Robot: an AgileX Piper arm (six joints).
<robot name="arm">
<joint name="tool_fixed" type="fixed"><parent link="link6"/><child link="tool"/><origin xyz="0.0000 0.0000 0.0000" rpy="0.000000 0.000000 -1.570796"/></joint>
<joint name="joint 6" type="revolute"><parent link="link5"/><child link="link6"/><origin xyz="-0.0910 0.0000 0.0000" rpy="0.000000 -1.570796 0.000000"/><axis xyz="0 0 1"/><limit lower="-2.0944" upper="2.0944"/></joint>
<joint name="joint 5" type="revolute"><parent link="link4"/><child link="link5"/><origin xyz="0.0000 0.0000 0.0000" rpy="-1.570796 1.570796 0.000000"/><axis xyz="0 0 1"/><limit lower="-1.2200" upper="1.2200"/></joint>
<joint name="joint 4" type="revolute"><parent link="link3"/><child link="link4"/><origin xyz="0.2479 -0.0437 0.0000" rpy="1.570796 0.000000 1.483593"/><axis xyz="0 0 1"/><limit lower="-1.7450" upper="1.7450"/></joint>
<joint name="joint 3" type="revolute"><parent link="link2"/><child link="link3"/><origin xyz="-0.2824 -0.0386 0.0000" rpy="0.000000 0.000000 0.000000"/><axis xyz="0 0 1"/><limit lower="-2.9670" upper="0.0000"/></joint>
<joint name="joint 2" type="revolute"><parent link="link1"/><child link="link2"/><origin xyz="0.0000 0.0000 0.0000" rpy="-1.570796 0.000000 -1.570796"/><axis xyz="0 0 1"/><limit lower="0.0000" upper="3.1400"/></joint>
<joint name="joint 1" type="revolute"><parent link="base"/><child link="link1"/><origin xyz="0.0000 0.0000 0.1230" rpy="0.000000 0.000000 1.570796"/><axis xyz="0 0 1"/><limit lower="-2.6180" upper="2.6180"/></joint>
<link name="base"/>
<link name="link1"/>
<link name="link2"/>
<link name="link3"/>
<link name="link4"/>
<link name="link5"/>
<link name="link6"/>
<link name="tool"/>
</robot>
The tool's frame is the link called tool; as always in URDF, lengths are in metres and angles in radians.
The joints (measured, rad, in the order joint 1, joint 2, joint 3, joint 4, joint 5, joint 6), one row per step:
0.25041, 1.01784, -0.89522, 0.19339, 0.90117, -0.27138
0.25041, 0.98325, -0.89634, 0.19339, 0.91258, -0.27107
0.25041, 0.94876, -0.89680, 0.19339, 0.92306, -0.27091
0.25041, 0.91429, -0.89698, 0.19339, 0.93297, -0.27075
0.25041, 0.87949, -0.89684, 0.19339, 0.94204, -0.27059
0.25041, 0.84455, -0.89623, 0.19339, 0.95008, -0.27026
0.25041, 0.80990, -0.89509, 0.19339, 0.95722, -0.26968
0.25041, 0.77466, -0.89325, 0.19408, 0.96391, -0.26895
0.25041, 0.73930, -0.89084, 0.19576, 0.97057, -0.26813
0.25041, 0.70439, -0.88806, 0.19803, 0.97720, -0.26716
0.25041, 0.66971, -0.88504, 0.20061, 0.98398, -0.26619
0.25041, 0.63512, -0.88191, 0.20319, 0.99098, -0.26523
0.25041, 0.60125, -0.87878, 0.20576, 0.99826, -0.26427
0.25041, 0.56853, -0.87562, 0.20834, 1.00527, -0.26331
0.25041, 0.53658, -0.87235, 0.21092, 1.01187, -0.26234
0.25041, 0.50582, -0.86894, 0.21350, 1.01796, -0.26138
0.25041, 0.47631, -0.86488, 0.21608, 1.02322, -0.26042
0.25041, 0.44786, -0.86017, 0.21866, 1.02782, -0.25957
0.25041, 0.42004, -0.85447, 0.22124, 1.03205, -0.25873
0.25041, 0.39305, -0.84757, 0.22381, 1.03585, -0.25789
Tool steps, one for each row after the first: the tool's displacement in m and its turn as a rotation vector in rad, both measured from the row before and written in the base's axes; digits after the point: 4 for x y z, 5 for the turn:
-0.0076, -0.0018, 0.0062, 0.00628, -0.02365, 0.00195
-0.0078, -0.0019, 0.0057, 0.00617, -0.02386, 0.00189
-0.0079, -0.0019, 0.0053, 0.00617, -0.02412, 0.00178
-0.0081, -0.0020, 0.0051, 0.00633, -0.02494, 0.00162
-0.0082, -0.0020, 0.0047, 0.00657, -0.02556, 0.00130
-0.0082, -0.0020, 0.0042, 0.00673, -0.02554, 0.00095
-0.0084, -0.0020, 0.0038, 0.00755, -0.02565, 0.00090
-0.0086, -0.0020, 0.0034, 0.00841, -0.02498, 0.00109
-0.0085, -0.0019, 0.0029, 0.00883, -0.02403, 0.00120
-0.0086, -0.0019, 0.0025, 0.00891, -0.02338, 0.00141
-0.0086, -0.0019, 0.0021, 0.00873, -0.02300, 0.00156
-0.0085, -0.0019, 0.0017, 0.00840, -0.02206, 0.00171
-0.0082, -0.0018, 0.0013, 0.00814, -0.02118, 0.00175
-0.0080, -0.0018, 0.0010, 0.00800, -0.02072, 0.00175
-0.0076, -0.0017, 0.0007, 0.00777, -0.01992, 0.00175
-0.0072, -0.0016, 0.0002, 0.00752, -0.01886, 0.00166
-0.0068, -0.0015, -0.0002, 0.00719, -0.01787, 0.00166
-0.0065, -0.0014, -0.0006, 0.00686, -0.01665, 0.00166
-0.0061, -0.0013, -0.0011, 0.00646, -0.01509, 0.00164

